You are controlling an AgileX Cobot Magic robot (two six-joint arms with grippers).
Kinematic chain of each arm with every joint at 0, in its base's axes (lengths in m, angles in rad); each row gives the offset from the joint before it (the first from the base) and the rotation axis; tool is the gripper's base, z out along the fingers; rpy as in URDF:
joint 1: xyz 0 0 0.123 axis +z
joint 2: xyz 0 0 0 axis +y
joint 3: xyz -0.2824 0 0.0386 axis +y
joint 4: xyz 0.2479 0 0.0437 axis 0.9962 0 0.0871
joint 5: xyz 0 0 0 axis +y
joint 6: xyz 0.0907 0 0.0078 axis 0.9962 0 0.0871
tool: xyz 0 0 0 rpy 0 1.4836 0
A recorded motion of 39 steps. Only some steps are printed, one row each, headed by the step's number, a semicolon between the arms.
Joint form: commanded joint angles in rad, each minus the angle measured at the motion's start. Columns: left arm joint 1, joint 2, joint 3, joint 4, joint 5, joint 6; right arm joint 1, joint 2, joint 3, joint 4, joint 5, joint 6.
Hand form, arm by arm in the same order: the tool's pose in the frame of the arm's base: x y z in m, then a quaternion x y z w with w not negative. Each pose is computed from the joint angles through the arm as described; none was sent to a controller.
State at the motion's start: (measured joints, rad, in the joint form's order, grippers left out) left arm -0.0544 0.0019 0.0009 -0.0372 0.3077 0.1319; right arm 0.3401 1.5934 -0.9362 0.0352 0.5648 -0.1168
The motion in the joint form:
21: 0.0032 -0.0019 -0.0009 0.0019 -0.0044 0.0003; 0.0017 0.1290 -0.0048 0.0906 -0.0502 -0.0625
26: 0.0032 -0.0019 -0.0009 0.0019 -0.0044 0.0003; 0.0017 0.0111 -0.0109 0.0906 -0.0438 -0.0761
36: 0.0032 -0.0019 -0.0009 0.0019 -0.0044 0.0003; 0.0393 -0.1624 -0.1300 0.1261 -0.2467 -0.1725
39: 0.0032 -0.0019 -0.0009 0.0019 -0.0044 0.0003; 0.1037 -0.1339 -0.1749 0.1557 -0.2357 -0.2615
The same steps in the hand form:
21: 0.0543 -0.0037 0.1857 0.06156 0.77674 0.01072 0.62671; 0.2995 0.1125 0.1679 -0.20628 0.96102 0.05473 0.17579
26: 0.0543 -0.0037 0.1857 0.06156 0.77674 0.01072 0.62671; 0.2931 0.1103 0.2065 -0.21220 0.94705 0.06085 0.23315
36: 0.0543 -0.0037 0.1857 0.06156 0.77674 0.01072 0.62671; 0.2969 0.1233 0.3096 -0.23627 0.85016 0.07908 0.46385
39: 0.0543 -0.0037 0.1857 0.06156 0.77674 0.01072 0.62671; 0.2962 0.1470 0.3141 -0.29126 0.83105 0.08495 0.46617

